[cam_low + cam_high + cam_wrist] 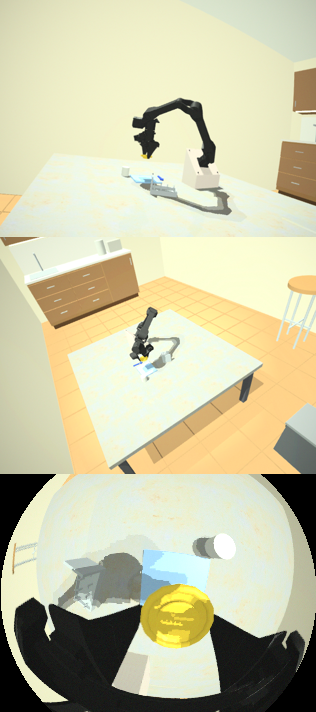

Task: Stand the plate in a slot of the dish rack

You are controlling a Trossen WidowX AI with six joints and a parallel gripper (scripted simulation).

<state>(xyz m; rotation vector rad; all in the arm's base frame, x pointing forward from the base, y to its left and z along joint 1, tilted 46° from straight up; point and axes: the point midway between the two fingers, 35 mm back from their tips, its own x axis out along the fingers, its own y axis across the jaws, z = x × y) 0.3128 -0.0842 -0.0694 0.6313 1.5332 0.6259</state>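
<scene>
Right now my gripper tip is 21 cm to the right of the grey dish rack, 10 cm above it and 2 cm past it. Round my gripper tip: light blue mat (12 cm below, 1 cm behind); plate (1 cm above); white cup (10 cm below, 9 cm ahead, 7 cm to the right).
</scene>
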